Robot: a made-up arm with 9 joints. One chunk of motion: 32 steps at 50 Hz.
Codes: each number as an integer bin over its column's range. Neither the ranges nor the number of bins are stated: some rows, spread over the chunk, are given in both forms.
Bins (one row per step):
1: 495 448 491 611 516 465
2: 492 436 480 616 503 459
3: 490 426 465 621 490 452
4: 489 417 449 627 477 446
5: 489 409 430 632 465 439
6: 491 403 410 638 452 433
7: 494 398 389 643 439 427
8: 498 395 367 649 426 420
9: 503 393 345 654 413 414
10: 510 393 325 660 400 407
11: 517 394 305 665 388 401
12: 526 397 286 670 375 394
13: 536 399 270 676 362 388
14: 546 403 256 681 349 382
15: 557 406 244 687 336 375
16: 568 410 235 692 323 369
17: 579 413 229 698 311 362
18: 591 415 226 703 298 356
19: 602 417 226 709 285 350
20: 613 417 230 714 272 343
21: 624 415 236 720 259 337
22: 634 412 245 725 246 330
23: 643 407 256 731 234 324
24: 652 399 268 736 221 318
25: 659 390 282 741 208 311
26: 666 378 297 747 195 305
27: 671 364 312 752 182 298
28: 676 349 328 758 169 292
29: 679 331 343 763 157 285
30: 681 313 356 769 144 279
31: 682 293 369 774 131 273
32: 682 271 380 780 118 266
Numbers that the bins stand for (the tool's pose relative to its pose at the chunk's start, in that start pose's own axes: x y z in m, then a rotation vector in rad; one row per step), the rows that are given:
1: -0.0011 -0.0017 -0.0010 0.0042 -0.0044 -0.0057
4: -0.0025 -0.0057 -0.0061 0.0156 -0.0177 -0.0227
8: -0.0004 -0.0086 -0.0159 0.0313 -0.0350 -0.0458
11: 0.0042 -0.0087 -0.0234 0.0426 -0.0479 -0.0628
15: 0.0138 -0.0072 -0.0307 0.0583 -0.0656 -0.0859
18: 0.0220 -0.0060 -0.0329 0.0696 -0.0786 -0.1028
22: 0.0323 -0.0064 -0.0306 0.0853 -0.0963 -0.1260
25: 0.0383 -0.0092 -0.0261 0.0966 -0.1092 -0.1429
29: 0.0431 -0.0169 -0.0188 0.1123 -0.1266 -0.1661
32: 0.0438 -0.0247 -0.0144 0.1244 -0.1398 -0.1830
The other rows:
2: -0.0018 -0.0033 -0.0023 0.0078 -0.0088 -0.0111
3: -0.0023 -0.0046 -0.0041 0.0114 -0.0132 -0.0173
5: -0.0025 -0.0068 -0.0083 0.0192 -0.0217 -0.0289
6: -0.0020 -0.0076 -0.0108 0.0234 -0.0262 -0.0342
7: -0.0013 -0.0082 -0.0133 0.0270 -0.0306 -0.0396
9: 0.0008 -0.0089 -0.0186 0.0348 -0.0394 -0.0512
10: 0.0025 -0.0089 -0.0210 0.0391 -0.0439 -0.0574
12: 0.0064 -0.0083 -0.0256 0.0462 -0.0524 -0.0690
13: 0.0088 -0.0081 -0.0276 0.0504 -0.0568 -0.0743
14: 0.0112 -0.0076 -0.0292 0.0540 -0.0612 -0.0797
16: 0.0165 -0.0066 -0.0318 0.0618 -0.0701 -0.0913
17: 0.0191 -0.0063 -0.0325 0.0661 -0.0742 -0.0975
19: 0.0246 -0.0057 -0.0329 0.0739 -0.0830 -0.1082
20: 0.0273 -0.0057 -0.0324 0.0774 -0.0874 -0.1144
21: 0.0299 -0.0060 -0.0317 0.0817 -0.0919 -0.1198
23: 0.0345 -0.0070 -0.0292 0.0895 -0.1004 -0.1314
24: 0.0366 -0.0081 -0.0278 0.0931 -0.1048 -0.1367
26: 0.0400 -0.0108 -0.0243 0.1009 -0.1136 -0.1483
27: 0.0412 -0.0126 -0.0225 0.1045 -0.1181 -0.1545
28: 0.0424 -0.0146 -0.0206 0.1087 -0.1225 -0.1599
30: 0.0436 -0.0193 -0.0172 0.1165 -0.1310 -0.1714
31: 0.0438 -0.0219 -0.0157 0.1201 -0.1354 -0.1768

